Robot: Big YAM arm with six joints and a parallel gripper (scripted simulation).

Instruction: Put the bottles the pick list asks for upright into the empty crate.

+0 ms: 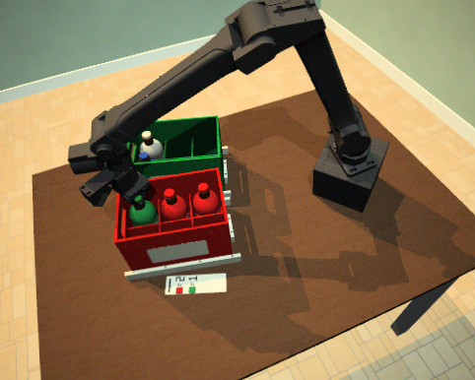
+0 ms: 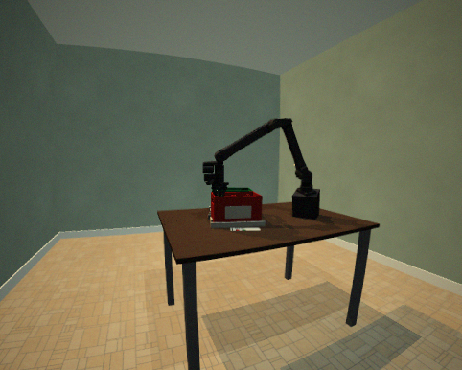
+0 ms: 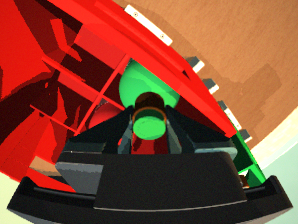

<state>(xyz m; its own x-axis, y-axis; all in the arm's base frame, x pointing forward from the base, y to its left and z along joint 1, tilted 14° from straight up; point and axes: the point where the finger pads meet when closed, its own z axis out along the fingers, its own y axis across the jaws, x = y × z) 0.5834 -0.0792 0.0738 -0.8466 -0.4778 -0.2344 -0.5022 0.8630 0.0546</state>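
The green bottle is 60 mm below my hand. Also, from my hand: blue-capped bottle: 150 mm to the right, 60 mm below, 40 mm behind; red crate: 80 mm behind, 60 mm to the left, 60 mm below; red bottle: 180 mm behind, 60 mm below, 20 mm to the left.
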